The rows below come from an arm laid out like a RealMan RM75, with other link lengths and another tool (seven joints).
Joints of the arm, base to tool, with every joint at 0 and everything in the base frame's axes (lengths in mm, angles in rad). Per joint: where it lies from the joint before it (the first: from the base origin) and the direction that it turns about. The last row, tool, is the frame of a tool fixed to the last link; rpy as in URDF.
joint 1: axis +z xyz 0 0 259.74
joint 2: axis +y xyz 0 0 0
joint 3: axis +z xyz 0 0 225.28
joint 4: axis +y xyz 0 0 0
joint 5: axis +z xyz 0 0 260.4
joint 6: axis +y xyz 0 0 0
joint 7: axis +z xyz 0 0 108
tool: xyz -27 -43 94 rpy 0.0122 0 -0.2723
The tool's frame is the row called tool.
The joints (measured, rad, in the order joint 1, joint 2, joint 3, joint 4, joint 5, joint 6, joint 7), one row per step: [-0.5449, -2.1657, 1.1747, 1.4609, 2.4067, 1.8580, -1.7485]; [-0.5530, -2.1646, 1.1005, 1.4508, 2.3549, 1.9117, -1.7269]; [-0.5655, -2.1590, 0.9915, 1.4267, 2.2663, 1.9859, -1.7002]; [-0.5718, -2.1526, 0.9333, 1.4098, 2.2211, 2.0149, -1.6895]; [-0.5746, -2.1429, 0.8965, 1.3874, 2.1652, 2.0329, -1.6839]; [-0.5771, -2.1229, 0.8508, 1.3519, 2.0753, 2.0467, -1.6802]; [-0.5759, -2.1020, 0.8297, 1.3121, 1.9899, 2.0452, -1.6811]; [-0.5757, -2.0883, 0.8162, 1.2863, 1.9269, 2.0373, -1.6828]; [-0.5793, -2.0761, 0.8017, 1.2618, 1.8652, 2.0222, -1.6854]
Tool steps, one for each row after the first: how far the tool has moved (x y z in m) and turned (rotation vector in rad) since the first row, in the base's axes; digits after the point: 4 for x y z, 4 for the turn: [0.0020, -0.0044, 0.0084, -0.0189, -0.0724, 0.0122]; [0.0066, -0.0104, 0.0213, -0.0419, -0.1938, 0.0233]; [0.0079, -0.0115, 0.0297, -0.0406, -0.2578, 0.0294]; [0.0112, -0.0125, 0.0349, -0.0444, -0.3223, 0.0300]; [0.0168, -0.0115, 0.0445, -0.0387, -0.4182, 0.0270]; [0.0219, -0.0097, 0.0510, -0.0344, -0.5014, 0.0260]; [0.0269, -0.0070, 0.0568, -0.0235, -0.5632, 0.0224]; [0.0333, -0.0024, 0.0636, -0.0046, -0.6260, 0.0169]
